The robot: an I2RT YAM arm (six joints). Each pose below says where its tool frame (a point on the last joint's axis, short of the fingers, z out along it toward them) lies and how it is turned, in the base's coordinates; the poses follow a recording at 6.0 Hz.
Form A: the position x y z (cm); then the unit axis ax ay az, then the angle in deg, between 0 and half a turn.
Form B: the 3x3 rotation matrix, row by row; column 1 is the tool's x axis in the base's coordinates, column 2 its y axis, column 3 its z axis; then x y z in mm. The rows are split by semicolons. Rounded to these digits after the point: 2 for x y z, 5 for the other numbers.
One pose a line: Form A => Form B
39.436 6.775 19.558 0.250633 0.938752 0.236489 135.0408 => -0.60034 0.23467 0.76454; 0.56887 0.79723 0.20200; -0.56211 0.55620 -0.61211; 394.36 67.75 195.58
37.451 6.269 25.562 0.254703 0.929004 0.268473 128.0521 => -0.51152 0.17106 0.84207; 0.59388 0.77863 0.20258; -0.62102 0.60371 -0.49987; 374.51 62.69 255.62
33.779 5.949 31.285 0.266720 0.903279 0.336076 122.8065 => -0.43212 0.08898 0.89742; 0.65393 0.71617 0.24387; -0.62101 0.69223 -0.36766; 337.79 59.49 312.85
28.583 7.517 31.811 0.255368 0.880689 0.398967 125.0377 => -0.47146 0.02735 0.88146; 0.68068 0.64679 0.34400; -0.56071 0.76218 -0.32356; 285.83 75.17 318.11
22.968 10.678 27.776 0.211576 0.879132 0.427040 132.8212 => -0.60452 -0.00079 0.79659; 0.62566 0.61849 0.47542; -0.49306 0.78579 -0.37340; 229.68 106.78 277.76
